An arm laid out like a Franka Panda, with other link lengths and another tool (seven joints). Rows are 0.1 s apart.
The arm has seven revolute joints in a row. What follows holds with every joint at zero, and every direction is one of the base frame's.
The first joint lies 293 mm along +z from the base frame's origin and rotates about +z.
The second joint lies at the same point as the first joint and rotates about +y.
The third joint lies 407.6 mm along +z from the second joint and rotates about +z.
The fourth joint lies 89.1 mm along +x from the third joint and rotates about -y.
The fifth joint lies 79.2 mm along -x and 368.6 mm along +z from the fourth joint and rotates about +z.
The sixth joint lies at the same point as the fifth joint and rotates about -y.
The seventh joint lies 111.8 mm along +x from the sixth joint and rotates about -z.
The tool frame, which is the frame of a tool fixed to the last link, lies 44 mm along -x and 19 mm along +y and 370.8 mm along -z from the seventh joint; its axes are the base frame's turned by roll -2.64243, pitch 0 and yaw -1.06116 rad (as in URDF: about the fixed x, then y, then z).
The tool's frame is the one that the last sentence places.
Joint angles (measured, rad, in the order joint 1, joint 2, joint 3, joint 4, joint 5, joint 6, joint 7), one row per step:
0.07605 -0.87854 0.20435 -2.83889 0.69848 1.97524 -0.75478
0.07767 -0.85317 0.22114 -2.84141 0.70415 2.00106 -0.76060
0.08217 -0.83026 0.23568 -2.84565 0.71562 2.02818 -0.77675
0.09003 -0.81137 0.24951 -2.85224 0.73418 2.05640 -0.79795
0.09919 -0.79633 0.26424 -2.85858 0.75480 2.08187 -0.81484
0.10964 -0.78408 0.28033 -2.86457 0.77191 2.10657 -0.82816
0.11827 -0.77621 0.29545 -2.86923 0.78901 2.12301 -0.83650
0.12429 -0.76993 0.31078 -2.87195 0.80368 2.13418 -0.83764
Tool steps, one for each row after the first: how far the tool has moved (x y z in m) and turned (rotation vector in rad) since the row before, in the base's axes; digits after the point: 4 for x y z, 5 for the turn. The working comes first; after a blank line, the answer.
Tool pose at each row, in the base's axes (x y z in m, rotation vector in rad; the steps are taken from these numbers as rounded here):
0.1684 0.2189 0.2125 -2.12775 0.45987 0.00670
0.1724 0.2194 0.2058 -2.14030 0.45879 0.00784
0.1762 0.2211 0.1995 -2.14755 0.44554 0.00864
0.1792 0.2245 0.1937 -2.14901 0.42588 0.00844
0.1809 0.2289 0.1887 -2.14876 0.40852 0.00809
0.1821 0.2328 0.1839 -2.15240 0.38970 0.00592
0.1814 0.2372 0.1803 -2.15369 0.37643 0.00677
0.1801 0.2414 0.1776 -2.15543 0.37102 0.00905

0.0040 0.0005 -0.0067 -0.01189 0.00195 0.00312
0.0038 0.0017 -0.0063 -0.00522 -0.00381 0.01074
0.0030 0.0034 -0.0058 0.00101 -0.00775 0.01404
0.0017 0.0044 -0.0050 0.00228 -0.00714 0.01212
0.0012 0.0039 -0.0048 -0.00168 -0.00855 0.01302
-0.0007 0.0044 -0.0036 0.00030 -0.00447 0.00990
-0.0013 0.0042 -0.0027 -0.00085 -0.00032 0.00491

